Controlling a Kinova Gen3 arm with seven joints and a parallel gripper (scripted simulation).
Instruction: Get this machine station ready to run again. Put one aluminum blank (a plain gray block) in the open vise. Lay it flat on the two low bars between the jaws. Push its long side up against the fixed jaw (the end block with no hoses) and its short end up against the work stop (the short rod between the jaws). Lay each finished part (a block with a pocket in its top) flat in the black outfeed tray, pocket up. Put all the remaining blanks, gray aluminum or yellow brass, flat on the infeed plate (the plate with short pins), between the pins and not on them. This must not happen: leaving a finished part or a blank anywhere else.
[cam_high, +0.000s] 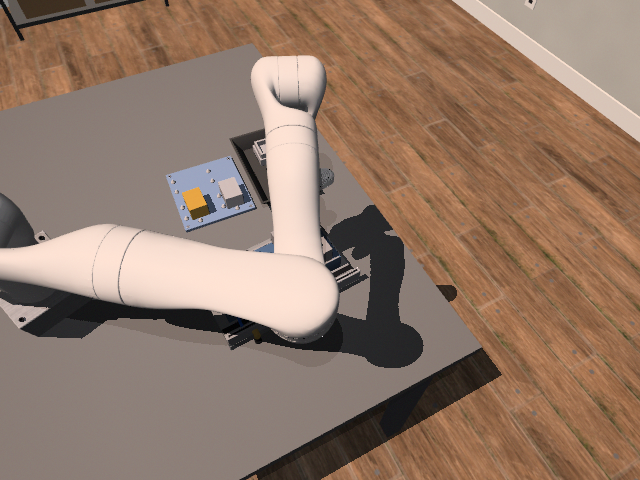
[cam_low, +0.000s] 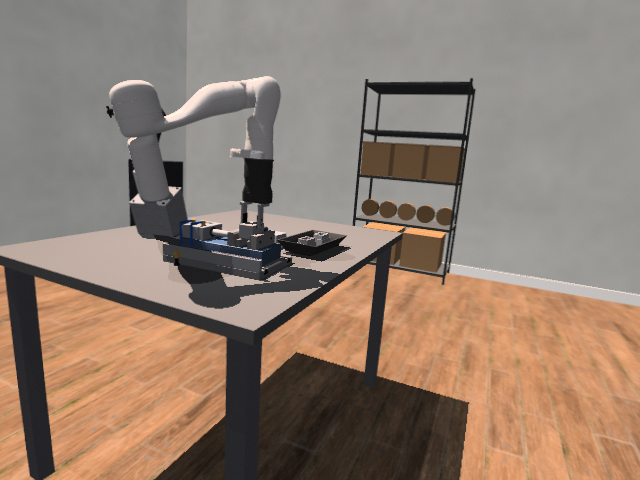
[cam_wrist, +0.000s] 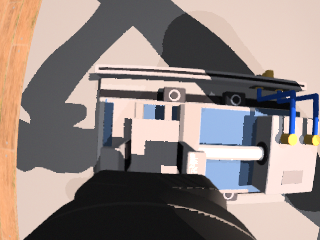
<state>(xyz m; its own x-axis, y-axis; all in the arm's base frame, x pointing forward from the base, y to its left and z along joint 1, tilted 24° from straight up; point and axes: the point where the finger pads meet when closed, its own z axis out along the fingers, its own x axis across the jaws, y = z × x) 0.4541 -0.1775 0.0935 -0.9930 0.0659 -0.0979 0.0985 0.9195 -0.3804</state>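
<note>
Right now the fixed jaw is 50 mm below my hand and 30 mm ahead of it. Round my hand: yellow brass blank (280 mm to the left, 110 mm behind, 100 mm below); vise (90 mm below, 70 mm behind, 10 mm to the left); infeed plate (310 mm to the left, 120 mm below, 60 mm behind).
</note>
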